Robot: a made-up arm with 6 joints. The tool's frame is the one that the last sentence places. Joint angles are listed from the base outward.
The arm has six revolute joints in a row. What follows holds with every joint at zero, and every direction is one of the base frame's.
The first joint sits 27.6 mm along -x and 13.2 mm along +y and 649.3 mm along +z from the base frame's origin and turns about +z.
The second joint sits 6 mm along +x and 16.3 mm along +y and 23.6 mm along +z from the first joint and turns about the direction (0.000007, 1, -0.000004).
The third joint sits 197.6 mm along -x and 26.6 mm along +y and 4.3 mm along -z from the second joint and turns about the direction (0.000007, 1, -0.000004).
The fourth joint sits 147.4 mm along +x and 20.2 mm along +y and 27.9 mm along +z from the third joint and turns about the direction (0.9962, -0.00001, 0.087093).
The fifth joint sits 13.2 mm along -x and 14.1 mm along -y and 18.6 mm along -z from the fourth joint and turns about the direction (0.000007, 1, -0.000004).
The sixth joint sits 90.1 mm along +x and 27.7 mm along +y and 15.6 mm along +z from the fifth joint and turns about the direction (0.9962, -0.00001, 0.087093).
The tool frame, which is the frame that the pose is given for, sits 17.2 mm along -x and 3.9 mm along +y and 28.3 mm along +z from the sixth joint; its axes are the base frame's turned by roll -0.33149, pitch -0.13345 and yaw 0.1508 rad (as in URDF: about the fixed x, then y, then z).
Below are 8 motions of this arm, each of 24 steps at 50 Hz.
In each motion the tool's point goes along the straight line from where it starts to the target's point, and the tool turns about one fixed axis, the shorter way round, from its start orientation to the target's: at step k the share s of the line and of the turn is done. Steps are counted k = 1, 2, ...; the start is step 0. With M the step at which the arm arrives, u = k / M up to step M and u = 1 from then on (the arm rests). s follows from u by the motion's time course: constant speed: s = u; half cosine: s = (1 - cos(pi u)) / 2; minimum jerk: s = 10 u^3 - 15 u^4 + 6 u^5.
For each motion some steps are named. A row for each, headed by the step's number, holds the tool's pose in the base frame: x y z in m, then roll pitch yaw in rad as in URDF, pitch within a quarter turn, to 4 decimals.
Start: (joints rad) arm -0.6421 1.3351 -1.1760 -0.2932 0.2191 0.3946
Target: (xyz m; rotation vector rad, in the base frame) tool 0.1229 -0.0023 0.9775 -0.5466 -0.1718 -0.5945
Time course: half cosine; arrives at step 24
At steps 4, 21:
4: 0.1506 -0.0330 0.8710 -0.2079 0.1825 -0.5626
21: 0.1240 -0.0036 0.9732 -0.4666 -0.2915 -0.5384

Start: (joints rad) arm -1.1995 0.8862 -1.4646 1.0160 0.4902 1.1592
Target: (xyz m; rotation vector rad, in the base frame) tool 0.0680 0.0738 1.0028 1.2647 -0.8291 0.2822
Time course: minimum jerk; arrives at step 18
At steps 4, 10, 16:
4: 0.0704 0.0007 0.9492 1.6764 -0.4999 -0.8355
10: 0.0690 0.0424 0.9798 1.5890 -0.6545 -0.5738
16: 0.0680 0.0729 1.0021 1.4852 -0.7514 -0.3505

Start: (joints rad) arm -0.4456 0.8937 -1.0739 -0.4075 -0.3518 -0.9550
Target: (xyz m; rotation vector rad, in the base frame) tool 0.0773 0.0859 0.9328 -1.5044 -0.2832 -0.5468
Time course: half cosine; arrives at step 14
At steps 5, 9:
5: 0.0778 0.0862 0.9106 -1.7032 -0.4664 -0.1998
9: 0.0775 0.0860 0.9240 -1.5785 -0.5025 -0.1940

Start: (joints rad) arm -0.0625 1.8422 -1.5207 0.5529 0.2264 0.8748
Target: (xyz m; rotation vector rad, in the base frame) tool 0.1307 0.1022 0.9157 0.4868 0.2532 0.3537
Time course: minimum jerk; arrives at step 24
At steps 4, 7, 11, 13, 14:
4: 0.2379 0.0584 0.8242 1.1224 0.2631 0.0457
7: 0.2249 0.0637 0.8353 1.0519 0.2389 0.0852
11: 0.1949 0.0760 0.8609 0.8867 0.1938 0.1818
13: 0.1776 0.0830 0.8757 0.7903 0.1751 0.2402
14: 0.1692 0.0865 0.8828 0.7432 0.1680 0.2690

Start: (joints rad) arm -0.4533 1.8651 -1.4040 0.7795 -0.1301 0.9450
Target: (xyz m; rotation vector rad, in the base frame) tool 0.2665 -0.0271 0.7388 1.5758 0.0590 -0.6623
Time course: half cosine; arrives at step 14
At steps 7, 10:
7: 0.2458 -0.0447 0.7744 1.4393 0.3009 -0.5155
10: 0.2587 -0.0337 0.7522 1.4962 0.3990 -0.4445

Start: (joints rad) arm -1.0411 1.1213 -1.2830 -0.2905 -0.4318 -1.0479
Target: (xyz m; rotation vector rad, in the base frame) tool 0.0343 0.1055 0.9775 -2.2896 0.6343 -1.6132
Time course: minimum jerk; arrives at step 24
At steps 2, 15, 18, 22, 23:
2: 0.1179 -0.0141 0.9303 -1.7693 -0.5196 -0.8088
15: 0.0574 0.0724 0.9644 -2.0876 -0.8326 -1.0016
18: 0.0430 0.0931 0.9726 -2.1670 -0.9132 -1.0339
22: 0.0347 0.1049 0.9773 -2.2146 -0.9601 -1.0490
23: 0.0344 0.1054 0.9775 -2.2167 -0.9622 -1.0496

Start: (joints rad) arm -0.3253 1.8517 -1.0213 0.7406 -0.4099 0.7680
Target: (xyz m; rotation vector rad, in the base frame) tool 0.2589 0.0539 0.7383 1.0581 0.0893 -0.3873
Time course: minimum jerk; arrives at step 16
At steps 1, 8, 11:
1: 0.1979 -0.0294 0.7659 1.0231 0.2595 -0.6355
8: 0.2284 0.0122 0.7521 1.0290 0.2594 -0.4583
11: 0.2479 0.0389 0.7433 1.0327 0.2588 -0.3444

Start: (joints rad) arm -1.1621 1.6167 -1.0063 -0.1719 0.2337 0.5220
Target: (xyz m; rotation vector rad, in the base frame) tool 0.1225 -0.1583 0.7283 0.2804 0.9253 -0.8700
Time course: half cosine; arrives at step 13
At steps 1, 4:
1: 0.1141 -0.1498 0.7734 0.1023 0.6581 -1.0552
4: 0.1158 -0.1516 0.7642 0.0400 0.7100 -1.0462

